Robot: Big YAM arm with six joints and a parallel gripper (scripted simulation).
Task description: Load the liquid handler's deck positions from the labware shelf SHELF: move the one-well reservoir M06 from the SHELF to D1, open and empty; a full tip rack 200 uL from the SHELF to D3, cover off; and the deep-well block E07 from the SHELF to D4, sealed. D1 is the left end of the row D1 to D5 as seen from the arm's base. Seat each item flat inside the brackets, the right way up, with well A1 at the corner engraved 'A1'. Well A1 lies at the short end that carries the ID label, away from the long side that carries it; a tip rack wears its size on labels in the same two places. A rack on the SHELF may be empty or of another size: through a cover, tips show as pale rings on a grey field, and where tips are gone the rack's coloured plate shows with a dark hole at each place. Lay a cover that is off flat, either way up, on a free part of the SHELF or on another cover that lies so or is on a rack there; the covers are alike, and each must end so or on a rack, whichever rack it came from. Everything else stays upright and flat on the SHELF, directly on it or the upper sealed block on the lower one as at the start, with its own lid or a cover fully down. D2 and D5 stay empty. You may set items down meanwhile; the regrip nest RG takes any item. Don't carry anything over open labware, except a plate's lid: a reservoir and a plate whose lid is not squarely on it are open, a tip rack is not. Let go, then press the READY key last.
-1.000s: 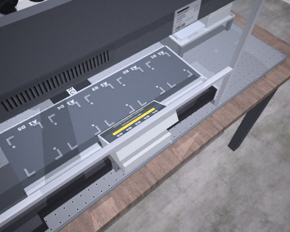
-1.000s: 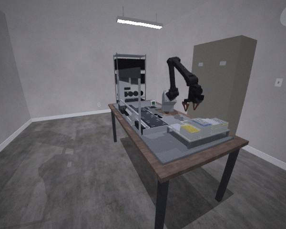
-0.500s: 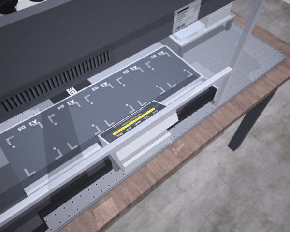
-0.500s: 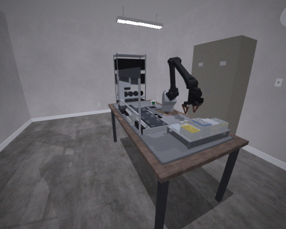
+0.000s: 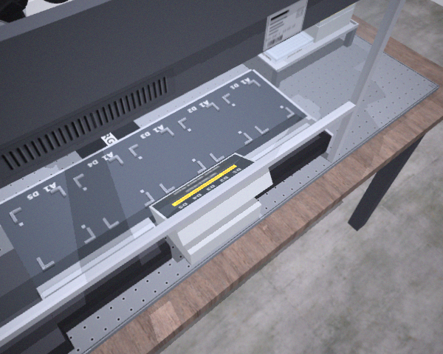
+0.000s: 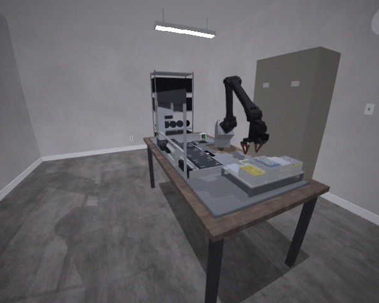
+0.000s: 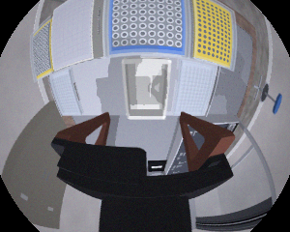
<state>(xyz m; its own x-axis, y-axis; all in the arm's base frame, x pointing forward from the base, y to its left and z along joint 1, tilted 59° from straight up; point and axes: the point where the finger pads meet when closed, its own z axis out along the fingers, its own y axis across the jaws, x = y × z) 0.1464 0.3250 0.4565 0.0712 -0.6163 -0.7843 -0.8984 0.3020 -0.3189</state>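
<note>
My gripper is now 10 cm above the white one-well reservoir. From my hand the other things lie so: sealed deep-well block 12 cm behind, 13 cm to the left, 5 cm below; then clear flat plate 11 cm ahead, 1 cm to the left, 9 cm below; then shelf 6 cm behind, 7 cm to the left, 11 cm below.
</note>
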